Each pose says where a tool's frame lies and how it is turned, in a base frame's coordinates. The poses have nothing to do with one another.
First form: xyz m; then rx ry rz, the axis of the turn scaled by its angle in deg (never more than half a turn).
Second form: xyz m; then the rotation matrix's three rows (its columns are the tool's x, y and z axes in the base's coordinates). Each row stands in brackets. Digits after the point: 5 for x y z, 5 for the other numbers.
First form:
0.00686, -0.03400, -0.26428, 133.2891, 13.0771, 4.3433
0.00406, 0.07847, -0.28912, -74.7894, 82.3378, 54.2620
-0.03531, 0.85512, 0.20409, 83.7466, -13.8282, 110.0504
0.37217, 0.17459, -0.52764, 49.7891, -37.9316, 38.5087
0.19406, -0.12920, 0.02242, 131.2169, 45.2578, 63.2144
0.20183, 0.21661, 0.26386, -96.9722, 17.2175, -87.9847
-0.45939, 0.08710, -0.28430, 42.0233, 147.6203, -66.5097
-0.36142, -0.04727, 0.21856, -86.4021, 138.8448, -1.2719
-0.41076, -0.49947, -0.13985, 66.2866, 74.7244, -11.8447
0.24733, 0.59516, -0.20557, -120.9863, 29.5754, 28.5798
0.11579, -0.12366, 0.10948, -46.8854, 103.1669, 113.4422
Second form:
[0.00686, -0.03400, -0.26428], [[0.98208, 0.14119, 0.12484], [0.18782, -0.67851, -0.71017], [-0.01556, 0.72089, -0.69287]]
[0.00406, 0.07847, -0.28912], [[0.01236, -0.98995, 0.14089], [-0.26097, 0.13282, 0.95617], [-0.96527, -0.04858, -0.25671]]
[-0.03531, 0.85512, 0.20409], [[-0.11744, -0.62488, 0.77184], [0.41450, -0.73713, -0.53370], [0.90244, 0.25724, 0.34558]]
[0.37217, 0.17459, -0.52764], [[0.61275, -0.75271, -0.24075], [0.25209, 0.47489, -0.84317], [0.74899, 0.45596, 0.48074]]
[0.19406, -0.12920, 0.02242], [[0.50965, 0.29052, 0.80985], [0.67303, -0.72100, -0.16490], [0.53600, 0.62909, -0.56298]]
[0.20183, 0.21661, 0.26386], [[0.23040, 0.33472, 0.91372], [-0.65445, -0.64160, 0.40006], [0.72015, -0.69015, 0.07124]]
[-0.45939, 0.08710, -0.28430], [[-0.85077, 0.52553, -0.00295], [0.35038, 0.56303, -0.74848], [-0.39169, -0.63782, -0.66315]]
[-0.36142, -0.04727, 0.21856], [[-0.41219, -0.87652, 0.24863], [-0.88092, 0.45306, 0.13678], [-0.23253, -0.16265, -0.95889]]
[-0.41076, -0.49947, -0.13985], [[0.33032, 0.69525, 0.63837], [0.46375, 0.46952, -0.75132], [-0.82209, 0.54422, -0.16733]]
[0.24733, 0.59516, -0.20557], [[0.83294, -0.53015, -0.15858], [-0.17664, -0.52632, 0.83174], [-0.52441, -0.66478, -0.53204]]
[0.11579, -0.12366, 0.10948], [[-0.77572, -0.60326, -0.18528], [-0.12735, -0.13792, 0.98222], [-0.61809, 0.78553, 0.03017]]

